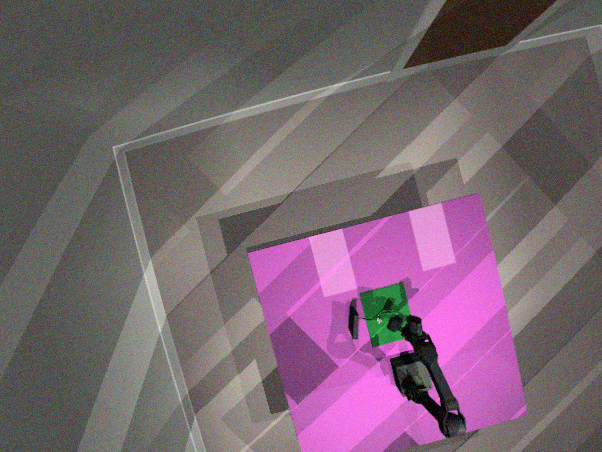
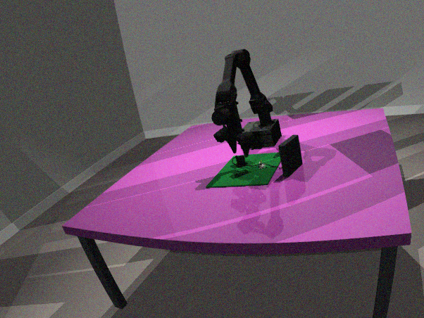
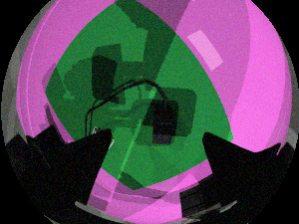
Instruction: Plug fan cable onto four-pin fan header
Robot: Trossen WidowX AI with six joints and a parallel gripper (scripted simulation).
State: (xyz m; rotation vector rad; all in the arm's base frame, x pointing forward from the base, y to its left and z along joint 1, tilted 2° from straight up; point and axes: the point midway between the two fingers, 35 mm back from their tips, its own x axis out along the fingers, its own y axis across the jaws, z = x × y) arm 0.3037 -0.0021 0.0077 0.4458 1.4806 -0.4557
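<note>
Now: gripper tip 3 cm above the dark plug. The rest, counted from my gripper tip: black fan 4 cm ahead, 23 cm to the left, 1 cm above; green board 3 cm ahead, 4 cm to the left, 6 cm below; fan header 1 cm ahead, 9 cm to the left, 5 cm below.
</note>
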